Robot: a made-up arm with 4 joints.
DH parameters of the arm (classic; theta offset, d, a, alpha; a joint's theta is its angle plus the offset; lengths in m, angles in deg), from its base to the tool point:
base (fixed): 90 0.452 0.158 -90
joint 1: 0 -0.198 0.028 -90
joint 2: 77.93 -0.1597 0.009 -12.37
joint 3: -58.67 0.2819 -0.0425 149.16
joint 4: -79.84 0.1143 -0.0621 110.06
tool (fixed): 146.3 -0.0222 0 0
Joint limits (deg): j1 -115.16..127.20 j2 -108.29..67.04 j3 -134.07..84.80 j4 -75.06..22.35
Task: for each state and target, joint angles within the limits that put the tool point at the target. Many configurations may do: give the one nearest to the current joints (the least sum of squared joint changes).
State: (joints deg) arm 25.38 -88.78 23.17 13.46
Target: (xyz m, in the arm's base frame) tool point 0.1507 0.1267 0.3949
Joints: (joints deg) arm 11.94 -83.98 35.58 -23.44
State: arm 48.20 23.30 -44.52 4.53
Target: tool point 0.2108 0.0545 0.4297
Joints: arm 4.11 -35.70 -56.53 -23.74
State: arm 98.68 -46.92 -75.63 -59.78
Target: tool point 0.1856 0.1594 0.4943
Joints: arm 120.80 -46.18 -37.17 -75.06
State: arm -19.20 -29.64 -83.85 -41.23
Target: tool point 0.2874 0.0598 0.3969
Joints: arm -19.17 -23.83 -95.94 2.97
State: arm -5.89 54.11 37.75 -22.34
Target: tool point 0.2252 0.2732 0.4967
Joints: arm -55.82 67.04 50.83 4.38
